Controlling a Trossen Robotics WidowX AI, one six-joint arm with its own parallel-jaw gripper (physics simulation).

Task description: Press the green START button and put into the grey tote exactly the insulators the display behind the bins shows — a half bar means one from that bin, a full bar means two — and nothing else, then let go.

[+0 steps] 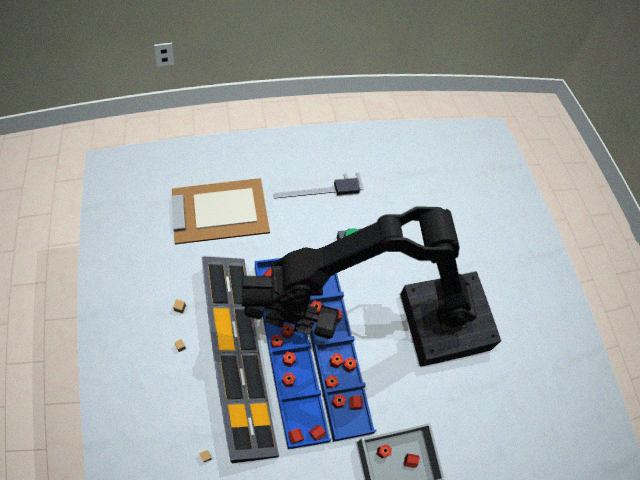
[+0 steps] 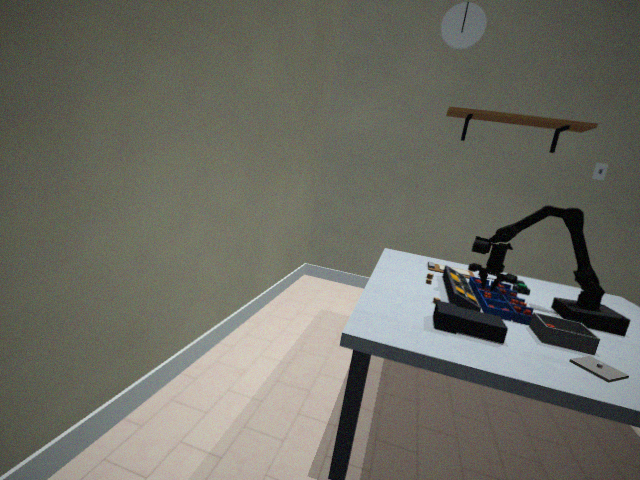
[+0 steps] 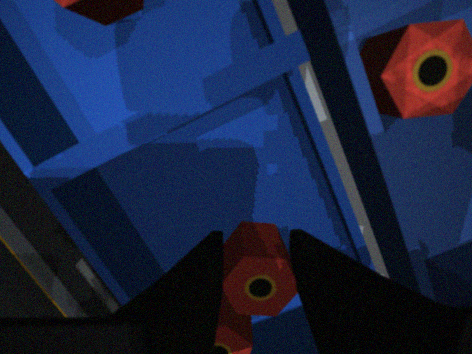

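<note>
My gripper (image 1: 288, 323) (image 2: 489, 287) (image 3: 256, 241) is shut on a red hexagonal insulator (image 3: 259, 267) at the second compartment from the far end of the blue bin column beside the display; its height is unclear. Another insulator (image 1: 277, 340) (image 3: 239, 341) stands close by in that compartment. The display (image 1: 219, 449) has a full bar (image 1: 223, 329) in its second row, left slot, and two half bars (image 1: 237, 415) (image 1: 260, 413) in its near row. The grey tote (image 1: 435, 454) (image 2: 563, 339) holds a hexagonal insulator (image 1: 384, 451) and a red piece (image 1: 412, 460). The green button (image 1: 352, 232) is partly behind the arm.
More red insulators (image 1: 288, 358) (image 1: 337, 360) (image 3: 430, 70) lie in the blue bins (image 1: 305, 413), with dividers between compartments. A clipboard (image 1: 224, 207) and a caliper (image 1: 347, 186) lie beyond. Small wooden blocks (image 1: 179, 305) (image 1: 205, 456) lie behind the display. A black box (image 2: 467, 320) stands near the display's end.
</note>
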